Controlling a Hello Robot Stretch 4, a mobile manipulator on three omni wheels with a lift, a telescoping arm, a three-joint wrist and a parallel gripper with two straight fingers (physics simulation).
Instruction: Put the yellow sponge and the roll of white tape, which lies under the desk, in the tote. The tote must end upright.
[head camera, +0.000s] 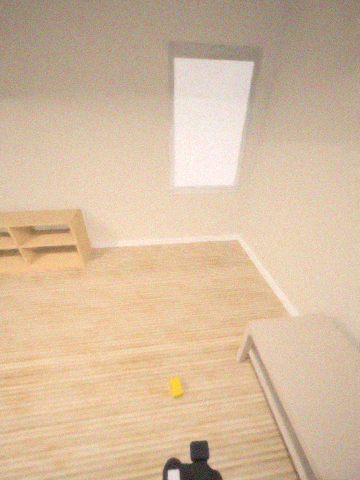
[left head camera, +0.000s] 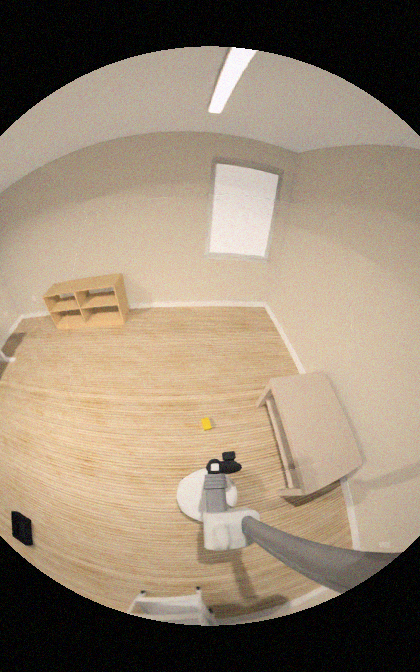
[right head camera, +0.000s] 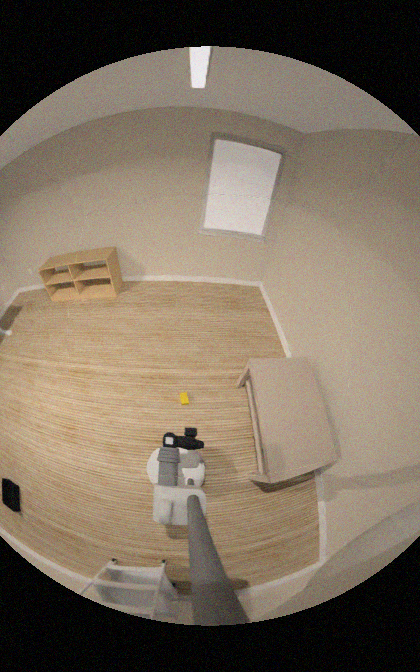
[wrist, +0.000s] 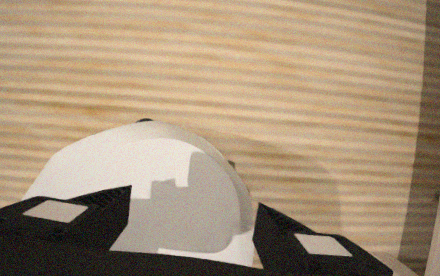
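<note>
The yellow sponge lies on the floor, ahead of the gripper and left of the low beige table. My gripper is open and empty. It points down beside the robot's base, and its fingertips are hidden in the head views. A black box, which looks like the tote, sits on the floor at the far lower left; its opening is not clear. The roll of white tape and the desk do not show in these views.
The low beige table stands at the right by the wall. A wooden shelf unit stands at the back left. A white cart is at the bottom. The round white base is beneath the arm.
</note>
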